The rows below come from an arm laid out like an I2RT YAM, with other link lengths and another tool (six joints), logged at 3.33 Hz.
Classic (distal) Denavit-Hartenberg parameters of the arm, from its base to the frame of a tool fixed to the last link. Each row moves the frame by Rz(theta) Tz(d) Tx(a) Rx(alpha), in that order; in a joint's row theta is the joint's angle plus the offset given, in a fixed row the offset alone. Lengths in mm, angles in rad.
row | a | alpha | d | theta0
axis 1 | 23.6 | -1.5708 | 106.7 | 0
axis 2 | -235 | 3.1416 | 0 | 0
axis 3 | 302.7 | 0 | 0 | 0.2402
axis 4 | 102.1 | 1.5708 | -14.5 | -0.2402
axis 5 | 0 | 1.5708 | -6.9 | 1.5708
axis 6 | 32.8 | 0.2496 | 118.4 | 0.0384
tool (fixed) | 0 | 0 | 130.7 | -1.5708
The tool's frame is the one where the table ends.
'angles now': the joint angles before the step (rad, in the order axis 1, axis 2, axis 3, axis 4, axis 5, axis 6). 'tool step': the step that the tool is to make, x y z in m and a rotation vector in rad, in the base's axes. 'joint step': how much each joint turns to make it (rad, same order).
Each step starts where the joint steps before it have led.
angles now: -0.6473 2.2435 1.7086 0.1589 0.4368 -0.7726
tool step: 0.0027 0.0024 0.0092 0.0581 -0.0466 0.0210
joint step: -0.0077 -0.0267 0.0240 -0.0740 -0.0547 0.0633
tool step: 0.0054 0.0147 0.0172 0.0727 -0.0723 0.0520
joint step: -0.0034 -0.0672 -0.0154 -0.0640 -0.0911 0.0759
